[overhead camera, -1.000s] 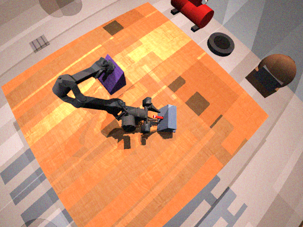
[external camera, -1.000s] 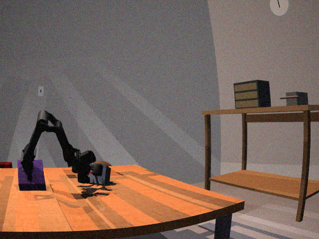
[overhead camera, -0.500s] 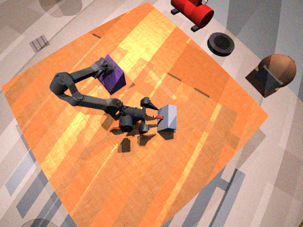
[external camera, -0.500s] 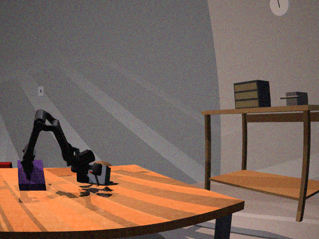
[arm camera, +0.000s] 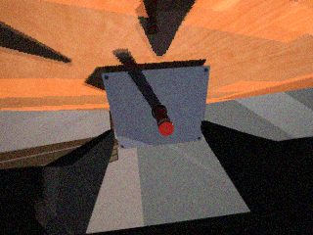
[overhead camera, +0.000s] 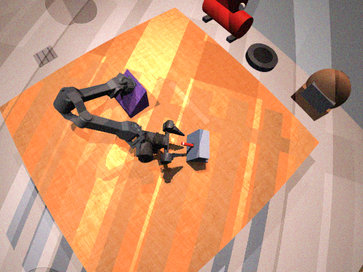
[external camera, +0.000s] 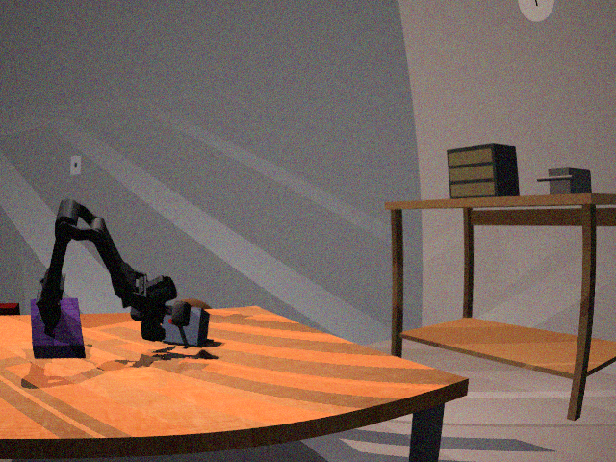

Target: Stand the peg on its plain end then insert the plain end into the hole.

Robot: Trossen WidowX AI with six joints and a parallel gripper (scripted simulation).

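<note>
The dark red peg is 10 mm to the left of my gripper tip and 10 mm below it. Round my gripper tip: grey-blue sloped panel 50 mm to the left, 40 mm ahead, 30 mm below.
</note>
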